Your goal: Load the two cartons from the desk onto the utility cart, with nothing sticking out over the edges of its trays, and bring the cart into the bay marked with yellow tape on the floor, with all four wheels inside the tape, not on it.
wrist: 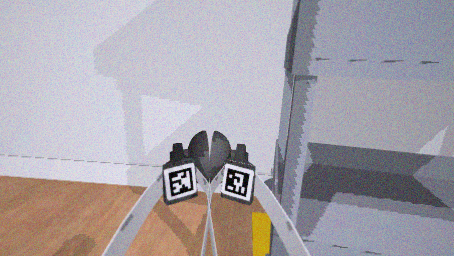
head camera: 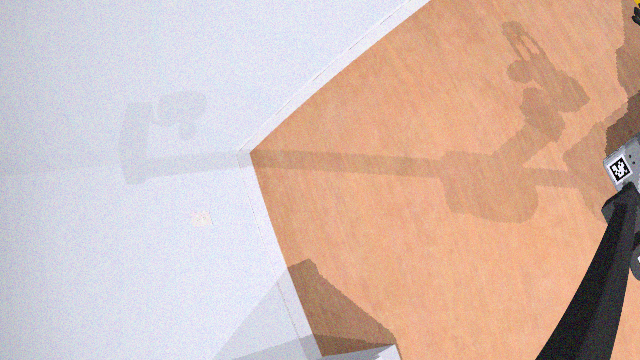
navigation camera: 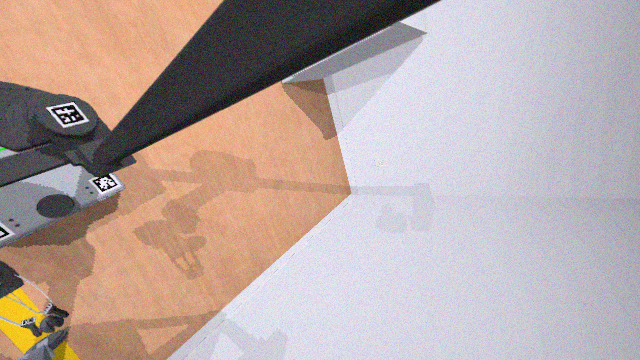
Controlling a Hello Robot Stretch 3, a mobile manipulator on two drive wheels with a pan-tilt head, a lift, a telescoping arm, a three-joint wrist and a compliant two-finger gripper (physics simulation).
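Where they show: gripper, fingertip midpoint: [head camera: 636, 5] [navigation camera: 58, 328]; robot's base, origin of the base link: [navigation camera: 56, 203].
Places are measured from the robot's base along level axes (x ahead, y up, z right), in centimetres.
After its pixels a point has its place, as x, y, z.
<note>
The grey utility cart [wrist: 300, 115] stands close at the right of the wrist view, partly cut off. A corner post and parts of its trays show; its wheels are hidden or out of view. Yellow tape [wrist: 261, 235] [navigation camera: 15, 312] @[25.9, 0.0, 25.2] shows in part on the floor, just left of the cart post in the wrist view. My gripper [wrist: 209, 148] @[25.3, 39.6, 14.4] [navigation camera: 46, 320] is shut and empty, its fingertips together, left of the cart post. Whether a finger touches the cart I cannot tell. The cartons do not show in these views.
My base [head camera: 631, 162] @[-0.6, 16.0, -8.9] [navigation camera: 77, 185] @[-2.9, 15.9, -7.1] and dark mast [head camera: 590, 285] @[-4.9, 96.4, -13.4] [navigation camera: 240, 65] @[-6.1, 114.1, -11.7] show. White walls [head camera: 125, 60] @[100.5, 96.8, -91.5] [navigation camera: 500, 125] @[61.6, 126.1, -180.2] [wrist: 50, 90] meet in a corner ahead. A pale piece of furniture [head camera: 382, 353] @[-15.0, 9.0, -135.2] [navigation camera: 365, 50] @[-11.7, 61.4, -152.7] stands against one wall.
</note>
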